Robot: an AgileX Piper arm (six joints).
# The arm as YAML. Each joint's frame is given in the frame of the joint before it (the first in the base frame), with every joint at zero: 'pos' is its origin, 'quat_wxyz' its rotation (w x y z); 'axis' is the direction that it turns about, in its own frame. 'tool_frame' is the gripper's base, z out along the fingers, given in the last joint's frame.
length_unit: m
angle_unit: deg
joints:
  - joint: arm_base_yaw
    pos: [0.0, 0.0, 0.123]
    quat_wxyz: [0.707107, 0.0, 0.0, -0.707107]
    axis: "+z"
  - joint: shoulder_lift
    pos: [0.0, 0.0, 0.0]
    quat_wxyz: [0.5, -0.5, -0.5, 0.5]
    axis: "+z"
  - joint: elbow
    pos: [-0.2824, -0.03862, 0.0]
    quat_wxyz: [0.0, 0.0, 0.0, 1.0]
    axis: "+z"
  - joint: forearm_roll
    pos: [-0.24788, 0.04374, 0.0]
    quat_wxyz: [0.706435, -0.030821, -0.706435, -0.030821]
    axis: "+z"
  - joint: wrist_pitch
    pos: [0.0, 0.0, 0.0]
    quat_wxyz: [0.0, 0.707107, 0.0, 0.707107]
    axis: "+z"
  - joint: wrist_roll
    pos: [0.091, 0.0, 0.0]
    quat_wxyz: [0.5, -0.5, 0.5, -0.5]
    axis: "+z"
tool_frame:
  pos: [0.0, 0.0, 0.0]
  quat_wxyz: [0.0, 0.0, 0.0, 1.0]
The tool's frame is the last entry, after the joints.
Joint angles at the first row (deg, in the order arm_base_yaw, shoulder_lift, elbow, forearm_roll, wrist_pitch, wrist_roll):
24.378 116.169 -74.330 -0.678 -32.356 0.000
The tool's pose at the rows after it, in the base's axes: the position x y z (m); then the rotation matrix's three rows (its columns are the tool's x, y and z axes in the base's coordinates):
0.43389 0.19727 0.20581; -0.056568 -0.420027 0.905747; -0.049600 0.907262 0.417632; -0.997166 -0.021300 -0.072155
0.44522 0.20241 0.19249; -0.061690 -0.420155 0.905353; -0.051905 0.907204 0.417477; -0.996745 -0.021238 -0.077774
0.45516 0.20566 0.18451; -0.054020 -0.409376 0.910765; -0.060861 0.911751 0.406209; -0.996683 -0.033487 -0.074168
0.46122 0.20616 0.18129; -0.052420 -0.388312 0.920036; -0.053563 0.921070 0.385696; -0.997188 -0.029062 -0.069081
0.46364 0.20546 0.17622; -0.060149 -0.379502 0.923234; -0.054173 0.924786 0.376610; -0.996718 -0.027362 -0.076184
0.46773 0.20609 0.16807; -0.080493 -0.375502 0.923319; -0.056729 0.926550 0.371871; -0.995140 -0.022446 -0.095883
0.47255 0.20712 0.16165; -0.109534 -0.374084 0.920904; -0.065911 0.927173 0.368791; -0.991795 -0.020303 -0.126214
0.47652 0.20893 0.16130; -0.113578 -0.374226 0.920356; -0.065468 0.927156 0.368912; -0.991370 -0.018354 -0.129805
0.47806 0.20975 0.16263; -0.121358 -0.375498 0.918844; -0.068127 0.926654 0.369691; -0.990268 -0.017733 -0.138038
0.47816 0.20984 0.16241; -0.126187 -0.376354 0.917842; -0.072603 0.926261 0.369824; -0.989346 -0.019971 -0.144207
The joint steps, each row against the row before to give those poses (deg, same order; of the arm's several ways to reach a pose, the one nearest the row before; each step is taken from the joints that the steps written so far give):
-0.001 3.719 -2.787 0.000 -1.283 -0.686
0.001 3.529 -3.079 0.001 -0.127 -0.001
-0.001 2.695 -2.901 1.287 -0.001 -1.719
0.001 1.398 -1.723 2.322 0.002 -1.589
-0.105 0.840 -0.452 0.803 -0.001 -0.525
-0.097 1.440 -1.133 0.364 0.816 0.001
-0.117 1.312 -1.639 0.223 2.073 -0.083
0.000 0.780 -1.570 0.093 0.995 -0.001
0.000 0.097 -0.754 0.000 1.135 0.000
-0.001 0.000 -0.089 -0.002 0.448 -0.136

